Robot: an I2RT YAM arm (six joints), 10 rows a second.
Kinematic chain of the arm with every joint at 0, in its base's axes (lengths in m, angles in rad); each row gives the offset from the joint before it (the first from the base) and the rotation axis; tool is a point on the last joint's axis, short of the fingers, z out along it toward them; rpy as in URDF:
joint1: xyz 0 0 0.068 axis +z
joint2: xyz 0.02 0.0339 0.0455 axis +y
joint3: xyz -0.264 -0.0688 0 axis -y
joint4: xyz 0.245 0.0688 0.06 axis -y
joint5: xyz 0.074 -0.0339 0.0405 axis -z
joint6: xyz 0.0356 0 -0.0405 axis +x
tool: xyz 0 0 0 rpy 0 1.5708 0
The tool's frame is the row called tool.
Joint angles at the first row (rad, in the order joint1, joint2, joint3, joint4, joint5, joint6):
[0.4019, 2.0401, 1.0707, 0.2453, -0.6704, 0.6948]
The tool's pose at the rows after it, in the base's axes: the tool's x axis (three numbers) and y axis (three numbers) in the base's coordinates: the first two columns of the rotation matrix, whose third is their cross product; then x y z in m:
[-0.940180 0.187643 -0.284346 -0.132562 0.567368 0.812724 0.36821 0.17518 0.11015]
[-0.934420 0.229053 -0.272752 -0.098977 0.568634 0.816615 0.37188 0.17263 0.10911]
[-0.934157 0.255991 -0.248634 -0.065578 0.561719 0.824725 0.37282 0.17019 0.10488]
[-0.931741 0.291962 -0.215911 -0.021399 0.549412 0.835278 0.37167 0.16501 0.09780]
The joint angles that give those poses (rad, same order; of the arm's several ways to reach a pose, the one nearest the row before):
[0.3897, 2.0586, 1.0768, 0.2745, -0.6719, 0.7452]
[0.3820, 2.0663, 1.0799, 0.2929, -0.6505, 0.7821]
[0.3758, 2.0770, 1.0738, 0.3128, -0.6473, 0.8159]
[0.3651, 2.0877, 1.0509, 0.3512, -0.6458, 0.8603]

